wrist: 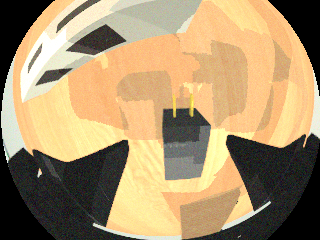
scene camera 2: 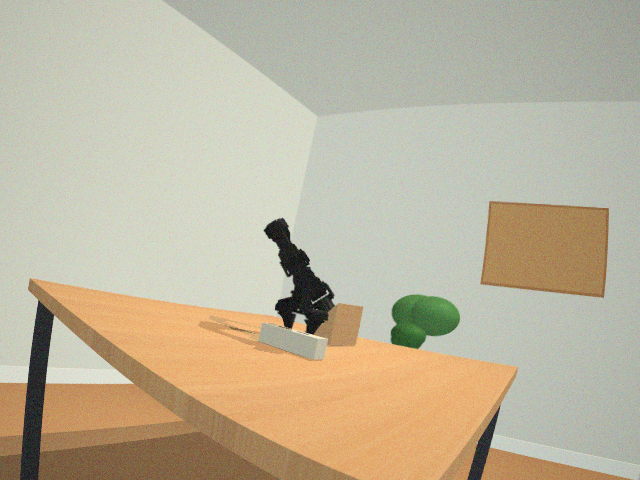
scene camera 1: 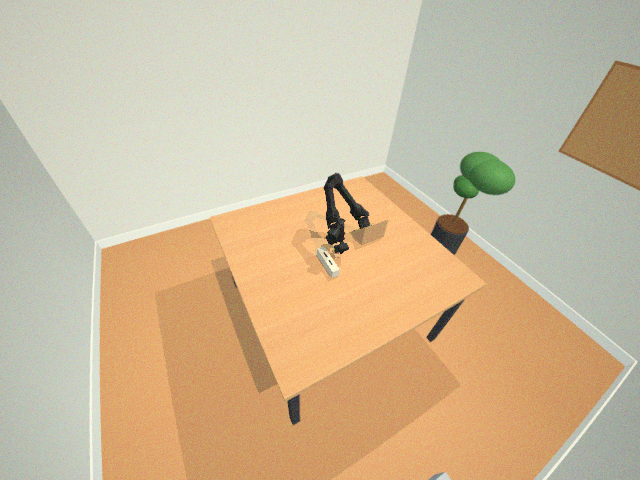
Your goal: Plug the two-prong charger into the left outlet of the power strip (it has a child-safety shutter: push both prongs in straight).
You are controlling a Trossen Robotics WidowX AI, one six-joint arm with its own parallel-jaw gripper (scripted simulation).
Labels:
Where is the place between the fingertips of my gripper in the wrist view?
At 180,143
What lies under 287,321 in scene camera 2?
My gripper.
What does my gripper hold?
Nothing.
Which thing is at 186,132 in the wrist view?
A two-prong charger.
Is my gripper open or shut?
Open.

